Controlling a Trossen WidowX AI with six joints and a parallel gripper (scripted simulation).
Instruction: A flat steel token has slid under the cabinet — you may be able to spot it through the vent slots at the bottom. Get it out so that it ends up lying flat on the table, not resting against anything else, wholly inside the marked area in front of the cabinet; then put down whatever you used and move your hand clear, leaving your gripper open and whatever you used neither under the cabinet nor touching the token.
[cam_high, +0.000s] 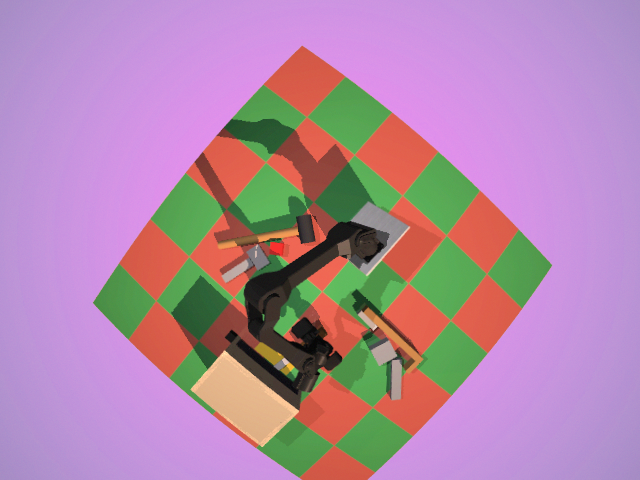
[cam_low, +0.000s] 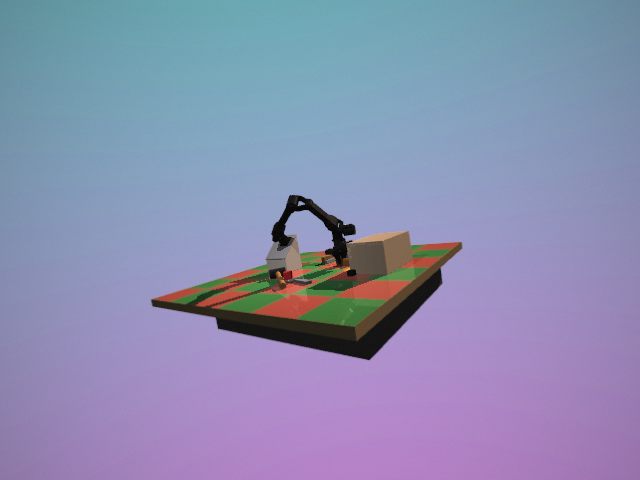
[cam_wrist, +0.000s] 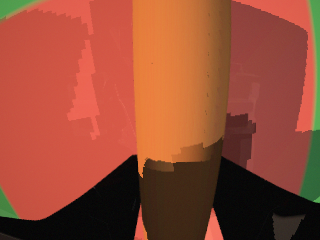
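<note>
The pale bar is 160 mm behind my gripper tip and 80 mm to the left of it. Also, from my gripper tip: grey block (120 mm behind, 200 mm to the left, 10 mm above); then grey token (270 mm ahead, 60 mm to the right); then red cube (120 mm behind, 310 mm to the right, 10 mm above).
</note>
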